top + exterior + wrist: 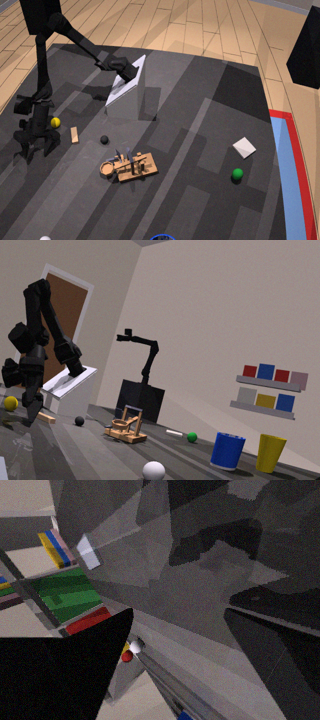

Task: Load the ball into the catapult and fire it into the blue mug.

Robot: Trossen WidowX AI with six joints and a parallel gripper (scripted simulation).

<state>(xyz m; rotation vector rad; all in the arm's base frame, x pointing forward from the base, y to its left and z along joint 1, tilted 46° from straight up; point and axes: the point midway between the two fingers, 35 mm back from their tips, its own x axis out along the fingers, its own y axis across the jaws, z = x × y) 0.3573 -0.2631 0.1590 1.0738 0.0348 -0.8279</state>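
The catapult upright frame is 370 mm to the left of my gripper tip, 60 mm behind it and 40 mm above it. The rest, counted from my gripper tip: wooden block (150 mm behind, 110 mm to the left, 40 mm below); yellow ball (190 mm behind, 20 mm below); black ball (240 mm to the left, 160 mm behind, 30 mm below).
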